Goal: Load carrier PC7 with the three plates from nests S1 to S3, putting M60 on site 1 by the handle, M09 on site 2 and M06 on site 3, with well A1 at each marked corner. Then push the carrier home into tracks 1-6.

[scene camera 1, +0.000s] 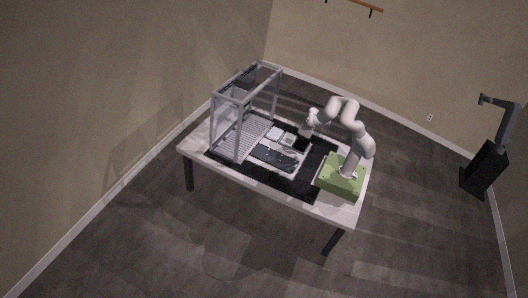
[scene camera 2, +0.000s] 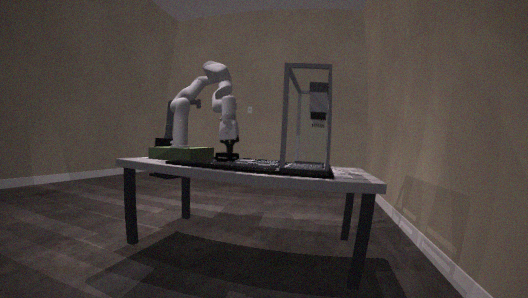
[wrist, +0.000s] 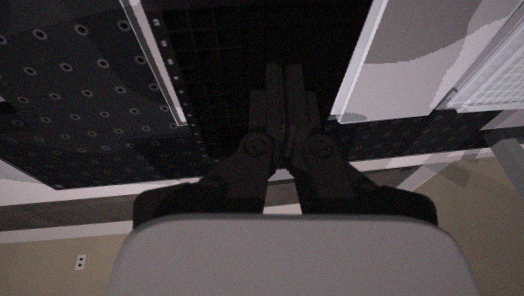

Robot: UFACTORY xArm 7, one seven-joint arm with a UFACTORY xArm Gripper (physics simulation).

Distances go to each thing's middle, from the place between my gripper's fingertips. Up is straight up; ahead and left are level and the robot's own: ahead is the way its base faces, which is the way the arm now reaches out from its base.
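There's a plate carrier [scene camera 1: 285, 163] that's 23 cm to the left of my hand, 7 cm ahead of it and 4 cm below it. The black well plate [wrist: 213, 61] is 1 cm behind my hand, 1 cm to the right of it and 2 cm below it. Going by their middles, it's the black well plate that's nearest to my hand, of the things named here.
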